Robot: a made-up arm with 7 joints. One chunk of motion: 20 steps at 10 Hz.
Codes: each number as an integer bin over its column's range. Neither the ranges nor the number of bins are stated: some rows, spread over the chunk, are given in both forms.
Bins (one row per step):
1: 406 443 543 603 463 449 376
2: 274 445 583 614 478 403 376
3: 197 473 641 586 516 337 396
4: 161 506 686 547 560 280 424
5: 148 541 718 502 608 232 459
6: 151 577 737 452 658 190 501
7: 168 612 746 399 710 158 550
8: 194 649 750 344 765 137 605
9: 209 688 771 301 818 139 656
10: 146 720 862 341 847 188 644
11: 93 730 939 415 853 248 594
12: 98 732 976 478 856 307 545
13: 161 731 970 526 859 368 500
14: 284 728 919 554 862 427 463
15: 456 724 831 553 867 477 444
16: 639 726 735 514 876 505 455
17: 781 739 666 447 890 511 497
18: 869 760 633 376 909 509 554
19: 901 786 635 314 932 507 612
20: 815 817 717 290 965 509 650
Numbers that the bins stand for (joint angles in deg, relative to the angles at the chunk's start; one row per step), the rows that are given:
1: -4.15 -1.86 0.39 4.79 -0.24 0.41 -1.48
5: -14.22 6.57 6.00 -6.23 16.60 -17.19 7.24
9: -11.84 19.23 7.70 -28.16 40.98 -24.73 27.95
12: -16.17 23.02 14.26 -8.85 45.40 -11.11 16.28
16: 4.95 22.50 6.54 -4.92 47.72 4.95 6.82
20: 11.82 30.33 5.97 -29.36 58.05 5.27 27.32
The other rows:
2: -9.30 -1.69 1.67 5.99 1.50 -3.32 -1.48
3: -12.31 0.72 3.53 2.94 5.92 -8.68 0.62
4: -13.71 3.56 4.97 -1.32 11.03 -13.30 3.56
6: -14.11 9.67 6.61 -11.68 22.40 -20.59 11.66
7: -13.44 12.68 6.90 -17.47 28.44 -23.19 16.81
8: -12.43 15.87 7.02 -23.47 34.83 -24.89 22.59
10: -14.30 21.98 10.61 -23.79 44.35 -20.76 26.69
11: -16.37 22.84 13.08 -15.72 45.05 -15.89 21.43
13: -13.71 22.93 14.07 -3.61 45.74 -6.16 11.55
14: -8.91 22.67 12.44 -0.55 46.09 -1.38 7.66
15: -2.20 22.33 9.62 -0.66 46.67 2.68 5.67
17: 10.49 23.62 4.33 -12.23 49.34 5.43 11.24
18: 13.92 25.43 3.28 -19.97 51.55 5.27 17.23
19: 15.17 27.66 3.34 -26.74 54.22 5.11 23.32

